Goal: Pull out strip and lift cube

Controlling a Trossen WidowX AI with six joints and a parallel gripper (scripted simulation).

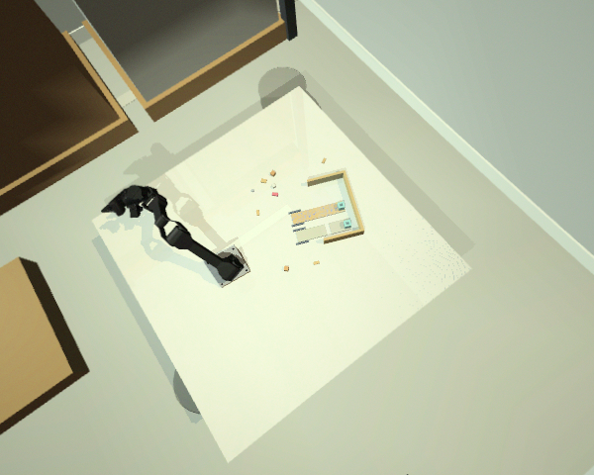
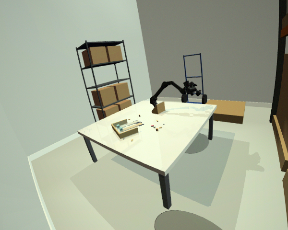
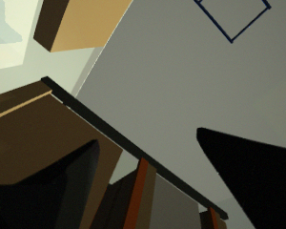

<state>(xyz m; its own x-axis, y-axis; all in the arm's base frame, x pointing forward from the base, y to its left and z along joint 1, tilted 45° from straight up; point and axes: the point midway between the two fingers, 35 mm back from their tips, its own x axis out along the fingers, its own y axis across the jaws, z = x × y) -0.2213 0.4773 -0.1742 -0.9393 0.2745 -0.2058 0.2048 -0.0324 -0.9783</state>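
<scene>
The pale strip lies 66 cm ahead of my gripper tip, 57 cm to the right of it and 26 cm below it.
</scene>
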